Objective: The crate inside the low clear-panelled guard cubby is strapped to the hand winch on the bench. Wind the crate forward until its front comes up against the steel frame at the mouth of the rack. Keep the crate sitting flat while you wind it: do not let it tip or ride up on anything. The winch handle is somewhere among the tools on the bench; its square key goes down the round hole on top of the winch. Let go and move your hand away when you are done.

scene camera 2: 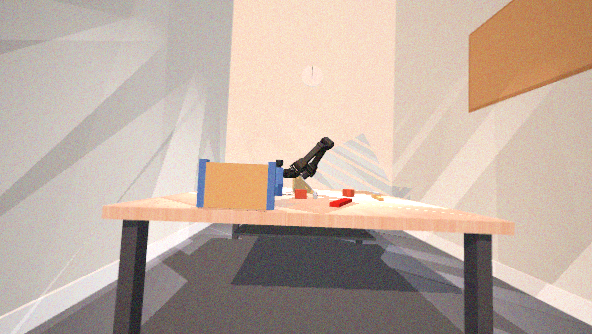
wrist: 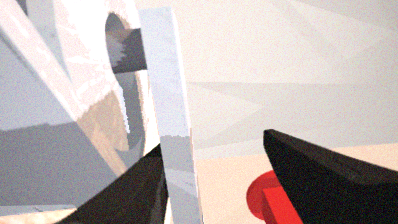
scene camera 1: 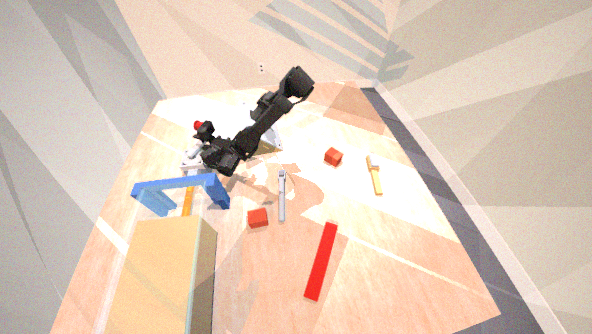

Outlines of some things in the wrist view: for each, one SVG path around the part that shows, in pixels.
The gripper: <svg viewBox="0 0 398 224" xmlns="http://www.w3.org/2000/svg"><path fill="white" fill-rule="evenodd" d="M160 143L117 177L104 190L80 205L71 214L53 224L165 224L169 193ZM263 131L263 147L272 170L303 224L398 224L398 171L332 151L332 149L274 129Z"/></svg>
A grey crank arm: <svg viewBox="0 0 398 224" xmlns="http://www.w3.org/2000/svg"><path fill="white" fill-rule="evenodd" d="M250 183L246 191L246 204L252 215L264 220L266 224L303 224L273 170L262 173ZM139 9L137 13L141 27L105 31L105 46L112 74L148 70L173 224L204 224L177 19L172 6Z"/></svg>
